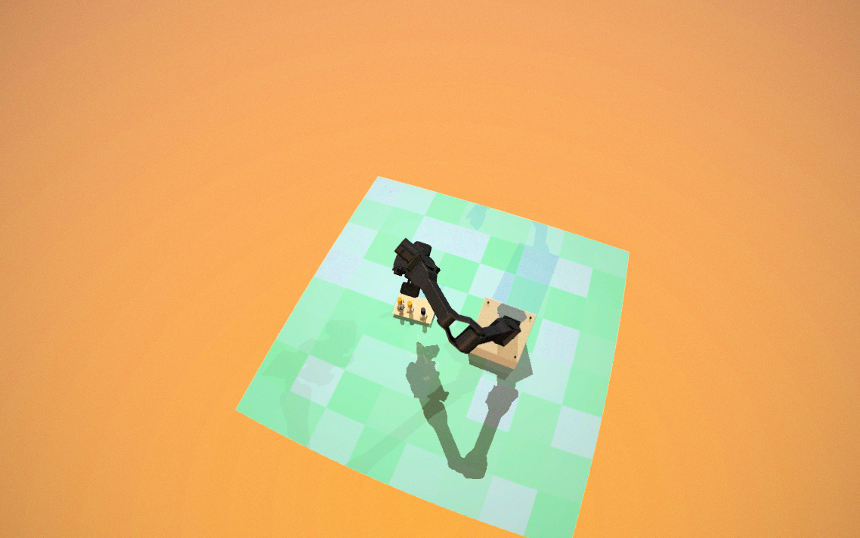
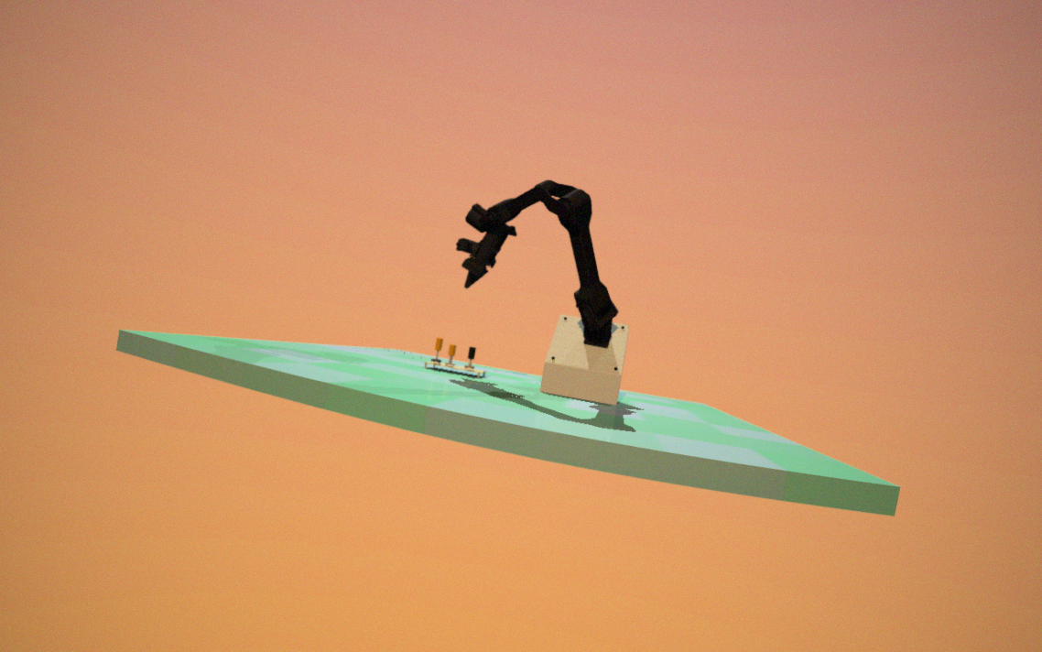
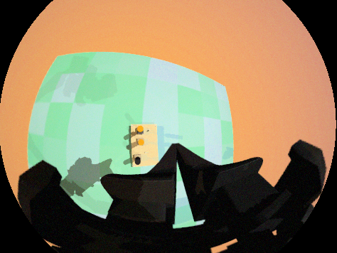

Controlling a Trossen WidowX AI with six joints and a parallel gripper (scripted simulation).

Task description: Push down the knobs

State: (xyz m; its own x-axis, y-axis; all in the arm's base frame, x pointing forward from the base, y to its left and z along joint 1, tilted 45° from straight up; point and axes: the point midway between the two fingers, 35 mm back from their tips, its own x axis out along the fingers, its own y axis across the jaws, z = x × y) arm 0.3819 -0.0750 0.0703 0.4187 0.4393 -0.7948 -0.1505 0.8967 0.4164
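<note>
The black knob is 7 cm behind my gripper tip, 4 cm to the left of it and 18 cm below it. The rest, counted from my gripper tip: orange knob: 3 cm ahead, 4 cm to the left, 17 cm below.
</note>
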